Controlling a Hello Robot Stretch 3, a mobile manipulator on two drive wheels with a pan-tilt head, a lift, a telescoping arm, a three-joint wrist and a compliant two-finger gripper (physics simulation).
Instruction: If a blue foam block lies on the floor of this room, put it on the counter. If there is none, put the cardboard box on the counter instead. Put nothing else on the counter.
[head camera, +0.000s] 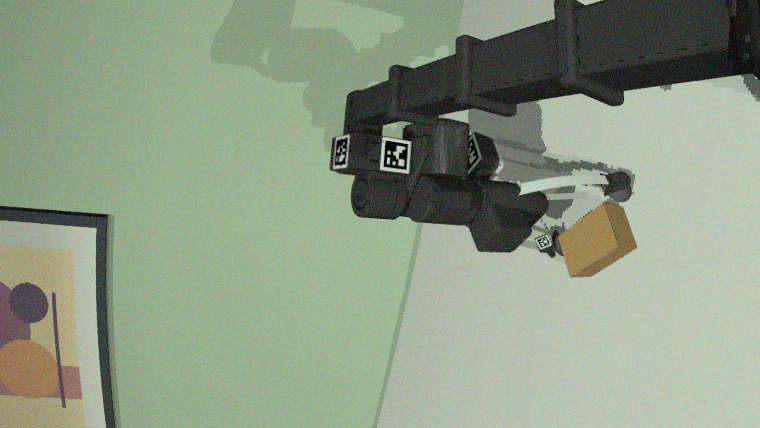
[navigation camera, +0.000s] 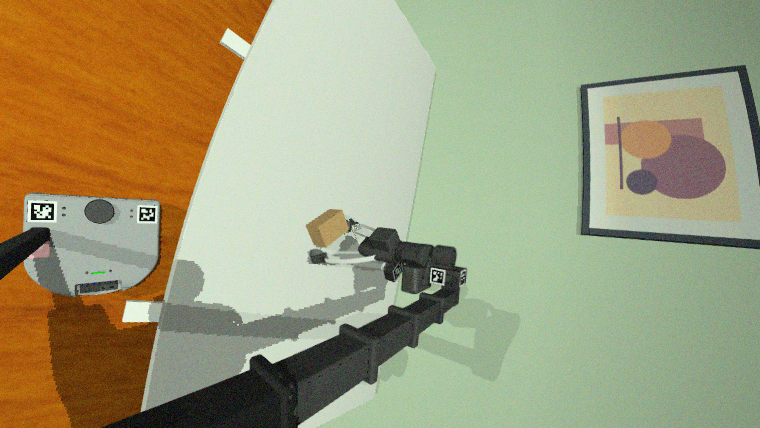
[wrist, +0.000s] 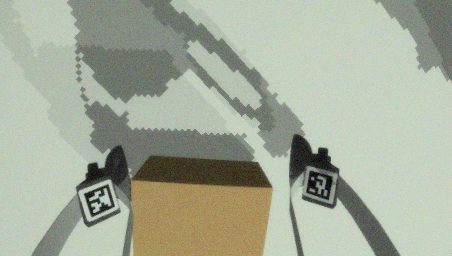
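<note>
The cardboard box (head camera: 587, 241) (navigation camera: 327, 228) (wrist: 200, 220), plain orange-brown, rests on the pale counter (head camera: 531, 345) (navigation camera: 292, 132) (wrist: 375, 100). My gripper (head camera: 587, 214) (navigation camera: 335, 241) (wrist: 210, 159) is open over the counter, with its fingers on either side of the box. In the wrist view, the left finger is at or very close to the box's left side, and a gap shows between the box and the right finger. The near end of the box is cut off by the lower edge of the wrist view. A blue foam block does not show in these views.
The green wall (head camera: 239, 292) (navigation camera: 505, 186) runs along the counter's far side and bears a framed picture (head camera: 101, 319) (navigation camera: 585, 159). My dark arm (head camera: 515, 58) (navigation camera: 329, 366) reaches across the counter. My grey base (navigation camera: 117, 244) stands on the wooden floor (navigation camera: 106, 106) beside the counter's near edge.
</note>
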